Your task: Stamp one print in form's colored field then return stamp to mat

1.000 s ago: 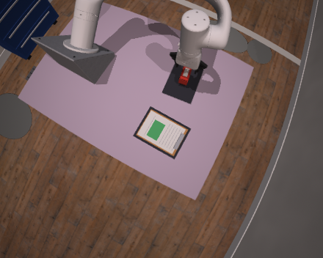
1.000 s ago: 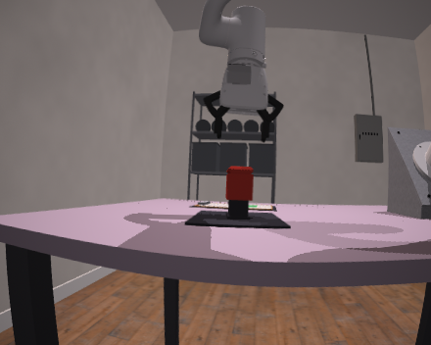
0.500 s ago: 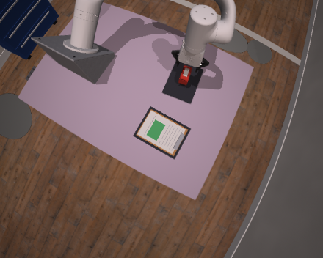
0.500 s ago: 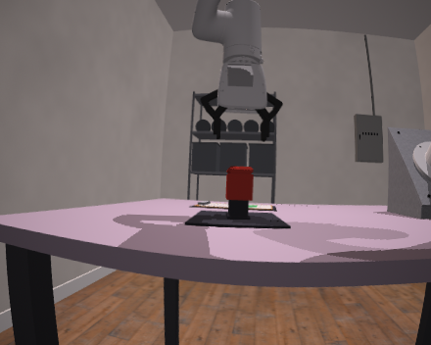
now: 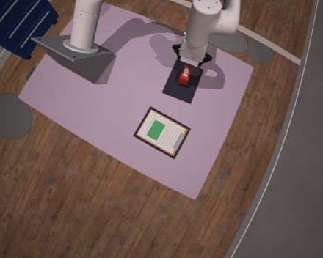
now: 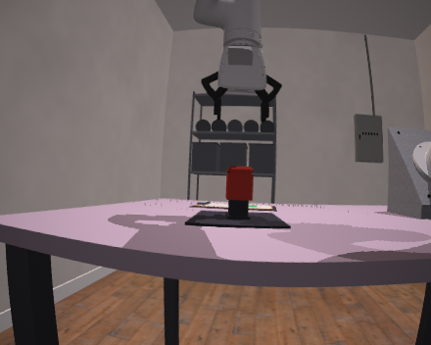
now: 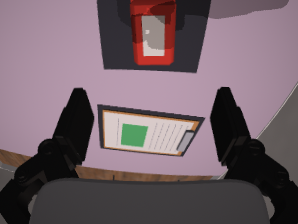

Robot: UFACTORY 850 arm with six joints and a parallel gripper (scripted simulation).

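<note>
The red stamp lies 160 mm below my hand. From my hand the other things lie so: dark mat (210 mm below); then form (310 mm to the right, 200 mm below, 80 mm ahead).
</note>
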